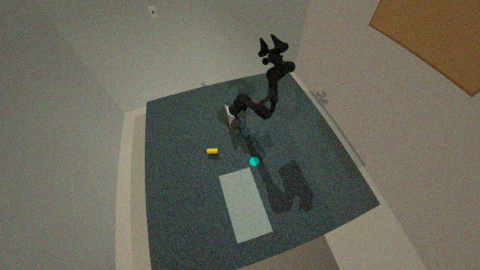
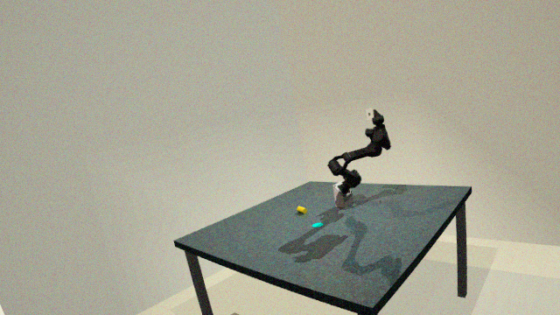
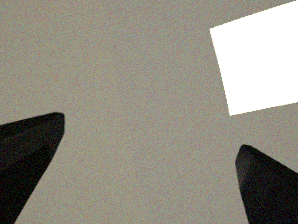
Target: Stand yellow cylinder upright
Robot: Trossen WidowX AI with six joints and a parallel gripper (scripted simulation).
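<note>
Now: gripper tip 320 mm short of the yellow tall cylinder, 400 mm to the left of it and 520 mm above it. The rest, counted from my gripper tip: cyan circle (440 mm ahead, 160 mm to the right, 530 mm below).
</note>
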